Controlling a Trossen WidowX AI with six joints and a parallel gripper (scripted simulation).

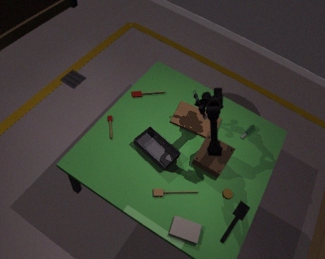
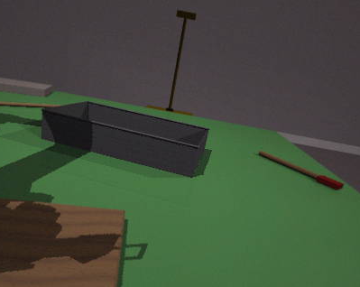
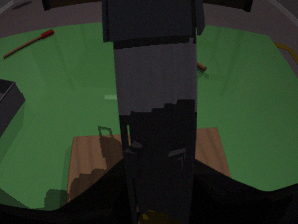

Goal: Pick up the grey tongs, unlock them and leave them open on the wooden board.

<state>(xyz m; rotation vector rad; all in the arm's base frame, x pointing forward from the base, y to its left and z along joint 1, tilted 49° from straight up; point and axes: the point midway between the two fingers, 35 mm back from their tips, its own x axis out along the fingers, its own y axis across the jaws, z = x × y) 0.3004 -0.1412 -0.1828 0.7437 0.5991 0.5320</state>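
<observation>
My gripper tip is 3 cm past the yellow lock tab, 1 cm to the left of it and 1 cm below it. Also, from my gripper tip: roasting tin: 2 cm ahead, 41 cm to the left, 15 cm below; then wooden board: 6 cm behind, 1 cm to the right, 17 cm below; then green object: 43 cm behind, 20 cm to the right, 17 cm below.
</observation>
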